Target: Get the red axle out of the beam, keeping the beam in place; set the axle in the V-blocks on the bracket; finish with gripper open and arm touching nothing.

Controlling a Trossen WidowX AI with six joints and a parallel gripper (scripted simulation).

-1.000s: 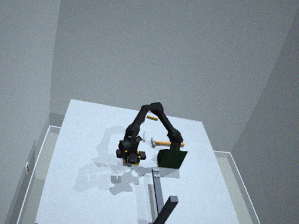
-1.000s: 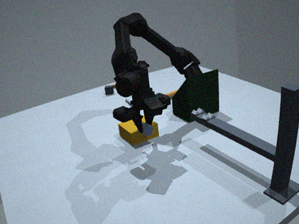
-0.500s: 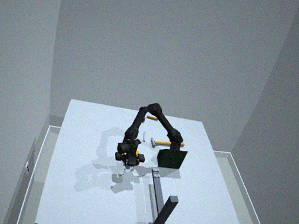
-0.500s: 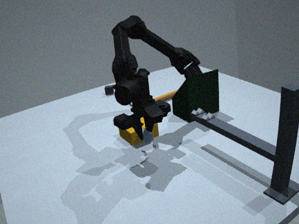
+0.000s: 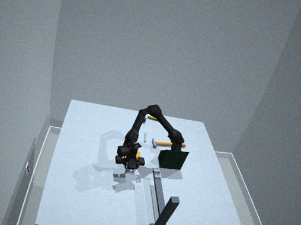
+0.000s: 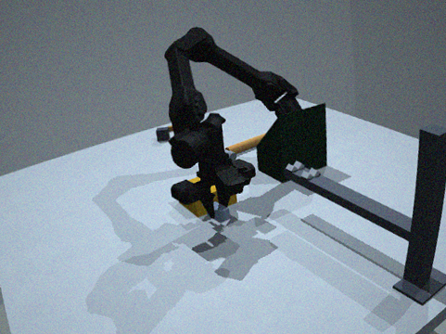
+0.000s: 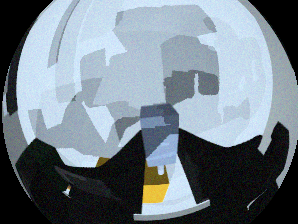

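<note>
The yellow beam is 30 mm behind my gripper tip, 120 mm to the right of it and 10 mm below it. Round my gripper tip: grey pin: 140 mm behind, 410 mm to the right, 20 mm below; then small blue-grey block: 20 mm to the right, 10 mm above.
</note>
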